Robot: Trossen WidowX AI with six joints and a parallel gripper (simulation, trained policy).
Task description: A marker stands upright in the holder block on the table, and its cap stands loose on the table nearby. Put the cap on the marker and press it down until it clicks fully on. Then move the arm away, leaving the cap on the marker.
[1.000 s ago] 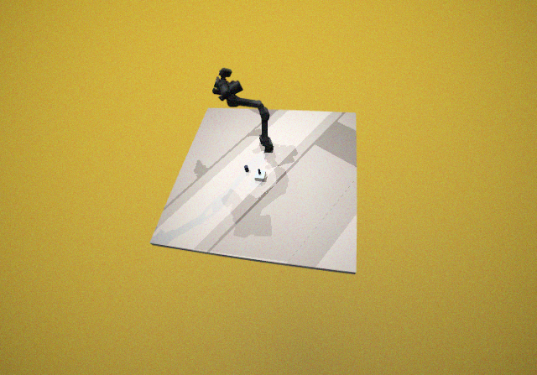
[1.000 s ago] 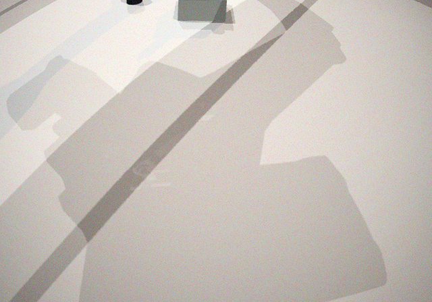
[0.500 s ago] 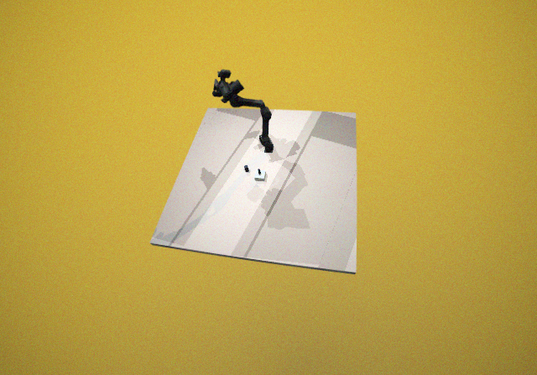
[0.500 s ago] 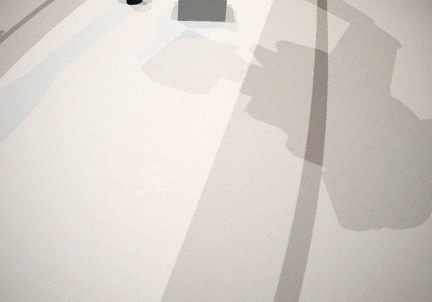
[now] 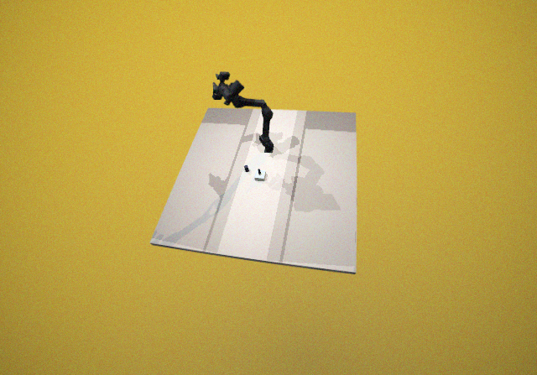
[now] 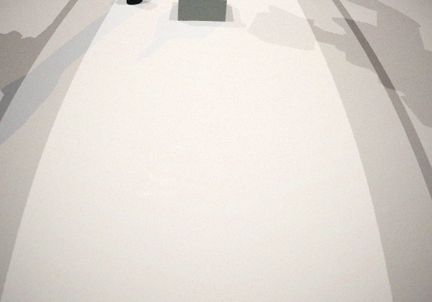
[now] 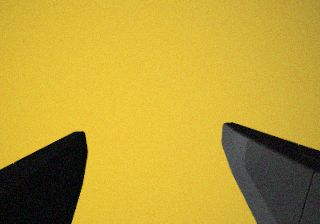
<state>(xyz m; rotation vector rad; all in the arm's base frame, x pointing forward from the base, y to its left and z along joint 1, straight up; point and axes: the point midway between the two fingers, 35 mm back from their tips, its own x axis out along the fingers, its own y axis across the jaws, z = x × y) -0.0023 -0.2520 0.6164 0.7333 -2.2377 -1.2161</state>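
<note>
Now: the dark cap 24 cm ahead of my gripper tip, 15 cm to the left of it and 59 cm below it. The rest, counted from my gripper tip: dark marker: 29 cm ahead, 26 cm to the left, 55 cm below; then pale holder block: 29 cm ahead, 26 cm to the left, 60 cm below.
</note>
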